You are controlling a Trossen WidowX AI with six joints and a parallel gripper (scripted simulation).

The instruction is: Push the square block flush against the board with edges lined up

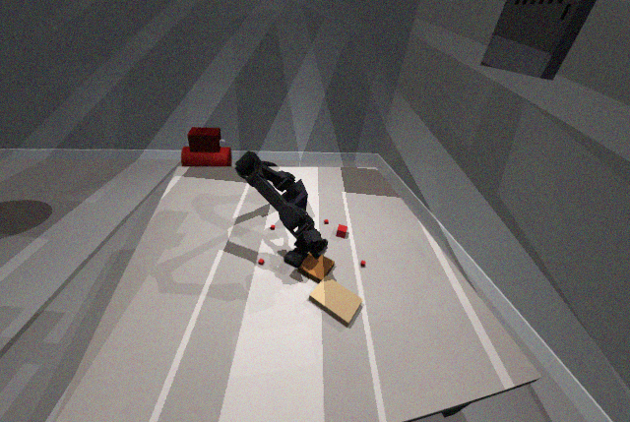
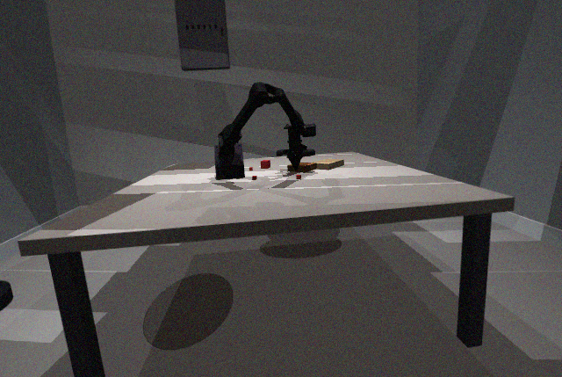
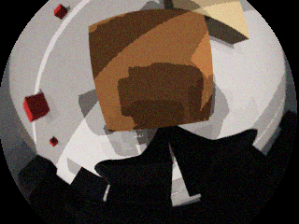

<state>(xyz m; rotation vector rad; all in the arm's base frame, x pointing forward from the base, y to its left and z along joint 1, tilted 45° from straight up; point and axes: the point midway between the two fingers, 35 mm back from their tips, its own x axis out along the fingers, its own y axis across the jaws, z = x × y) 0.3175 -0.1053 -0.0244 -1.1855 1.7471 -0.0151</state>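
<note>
My gripper tip is 40 mm short of the square block, 50 mm to the right of it and 10 mm below it. Round my gripper tip: board 190 mm ahead, 70 mm to the left; then red cube 110 mm behind, 220 mm to the left, 10 mm above.
</note>
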